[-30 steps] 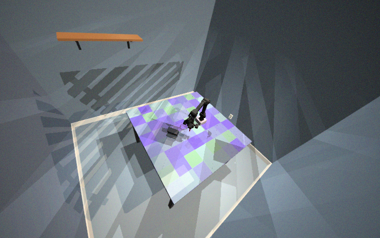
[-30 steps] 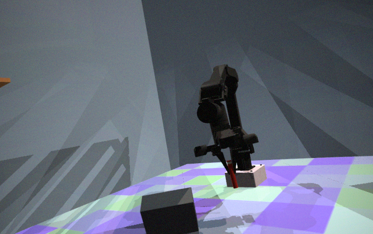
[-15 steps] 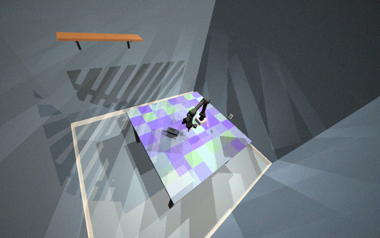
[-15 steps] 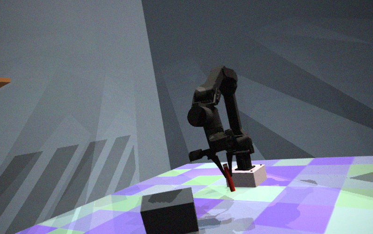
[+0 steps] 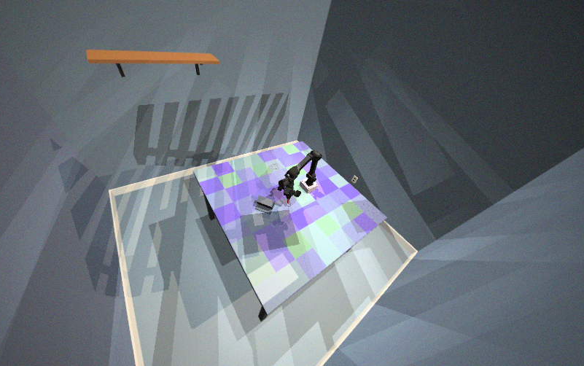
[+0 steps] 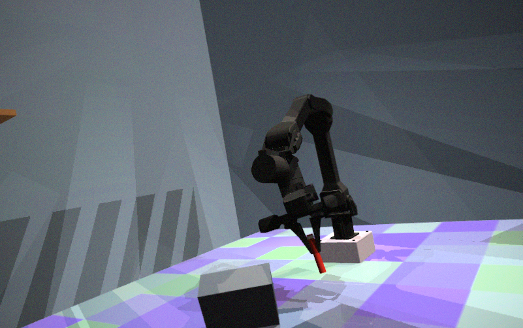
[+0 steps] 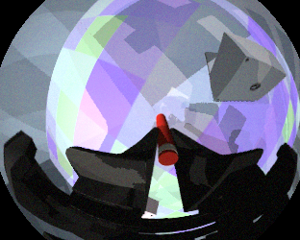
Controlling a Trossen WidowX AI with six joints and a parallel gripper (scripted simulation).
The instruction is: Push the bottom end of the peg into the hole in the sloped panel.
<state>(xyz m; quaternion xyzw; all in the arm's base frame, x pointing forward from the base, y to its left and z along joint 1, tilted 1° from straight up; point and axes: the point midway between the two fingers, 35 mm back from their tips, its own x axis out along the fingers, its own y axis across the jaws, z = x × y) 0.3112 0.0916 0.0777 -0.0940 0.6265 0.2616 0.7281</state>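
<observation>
The grey sloped panel is 160 mm ahead of my gripper tip, 80 mm to the right of it and 50 mm below it. Round my gripper tip: red peg: 20 mm above.
</observation>
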